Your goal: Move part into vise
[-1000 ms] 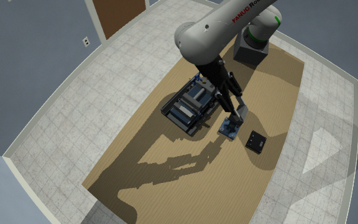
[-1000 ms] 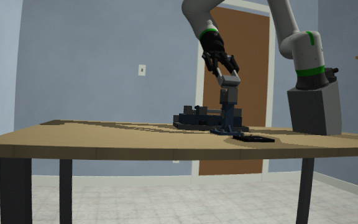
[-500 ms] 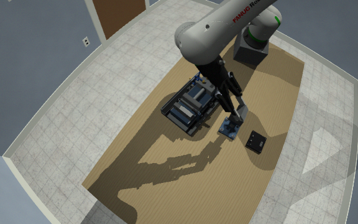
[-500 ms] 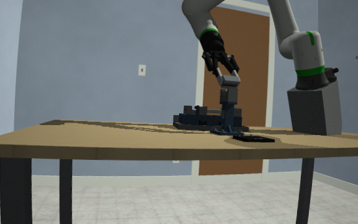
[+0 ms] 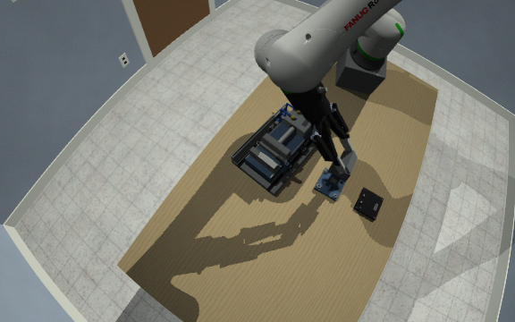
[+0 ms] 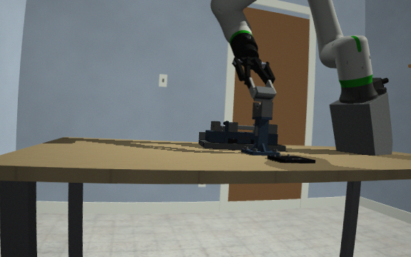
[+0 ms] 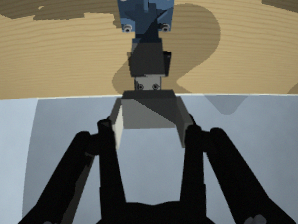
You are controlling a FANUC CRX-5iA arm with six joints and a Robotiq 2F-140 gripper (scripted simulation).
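Right now the part is 2 cm to the left of my hand and 2 cm below it. Also, from my hand: V-block post 15 cm below, 1 cm to the left; air cylinder rod 20 cm to the right, 13 cm below, 4 cm behind; work stop rod 16 cm to the right, 11 cm below, 6 cm ahead.
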